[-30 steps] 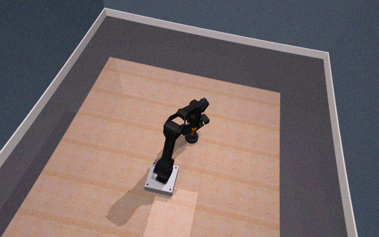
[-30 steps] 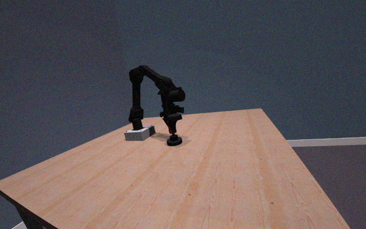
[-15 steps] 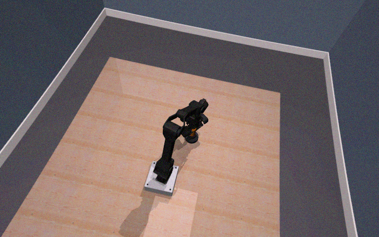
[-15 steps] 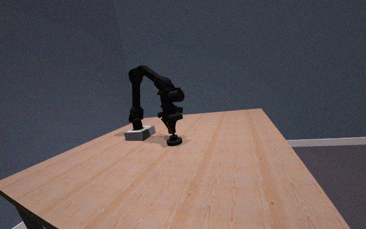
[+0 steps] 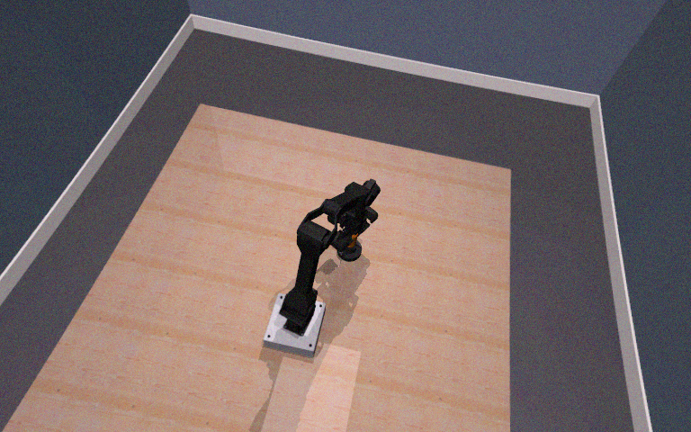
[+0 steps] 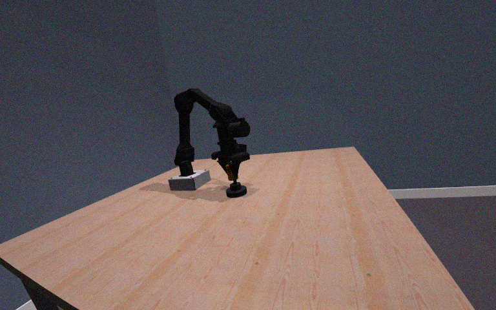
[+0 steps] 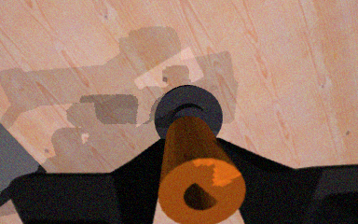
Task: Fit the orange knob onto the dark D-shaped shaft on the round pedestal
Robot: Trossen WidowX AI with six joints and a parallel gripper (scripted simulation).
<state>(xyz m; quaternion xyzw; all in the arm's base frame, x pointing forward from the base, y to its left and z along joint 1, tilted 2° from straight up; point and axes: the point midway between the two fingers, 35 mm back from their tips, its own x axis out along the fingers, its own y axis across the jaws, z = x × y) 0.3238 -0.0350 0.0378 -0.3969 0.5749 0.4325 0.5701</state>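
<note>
Now: the orange knob 2 cm above my gripper tip. Also, from my gripper tip: round dark pedestal 4 cm below, 1 cm ahead.
</note>
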